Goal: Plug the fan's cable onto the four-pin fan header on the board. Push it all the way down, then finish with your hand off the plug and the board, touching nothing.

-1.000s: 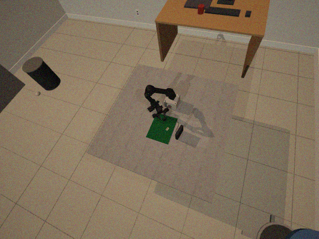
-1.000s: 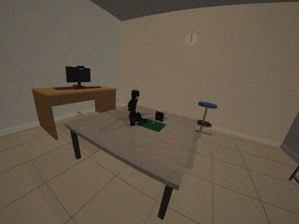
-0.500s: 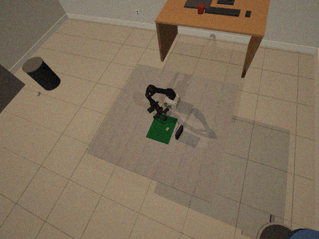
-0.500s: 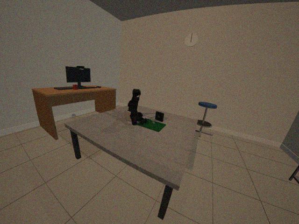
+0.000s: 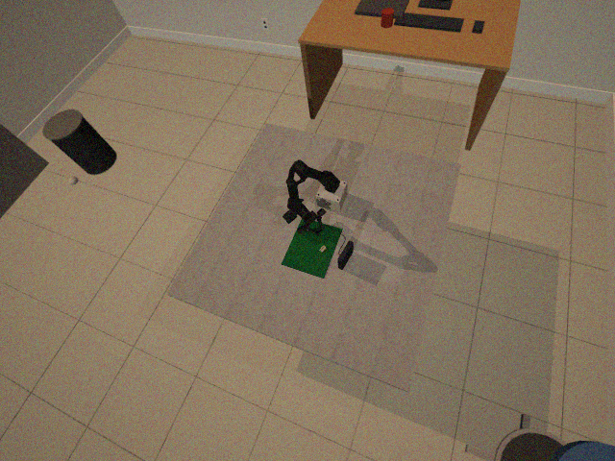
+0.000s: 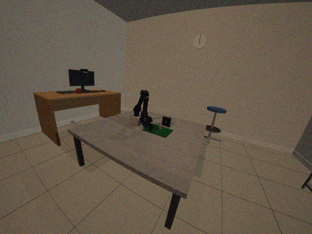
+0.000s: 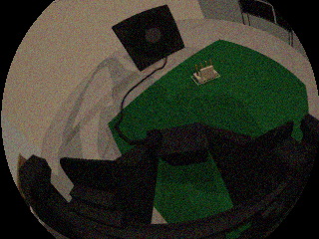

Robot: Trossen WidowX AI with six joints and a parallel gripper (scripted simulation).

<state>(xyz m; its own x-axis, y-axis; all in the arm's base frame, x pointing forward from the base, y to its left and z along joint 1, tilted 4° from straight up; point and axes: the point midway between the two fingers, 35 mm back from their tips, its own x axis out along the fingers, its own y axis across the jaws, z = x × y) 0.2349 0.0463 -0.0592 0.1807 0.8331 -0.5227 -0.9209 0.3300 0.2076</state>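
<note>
My gripper tip is 20 mm to the left of the dark fan plug and 10 mm below it. Also, from my gripper tip: green board (90 mm ahead, 30 mm below); then black fan (180 mm to the left, 70 mm ahead, 50 mm above); then pale four-pin header (70 mm ahead, 60 mm to the left, 10 mm below).
</note>
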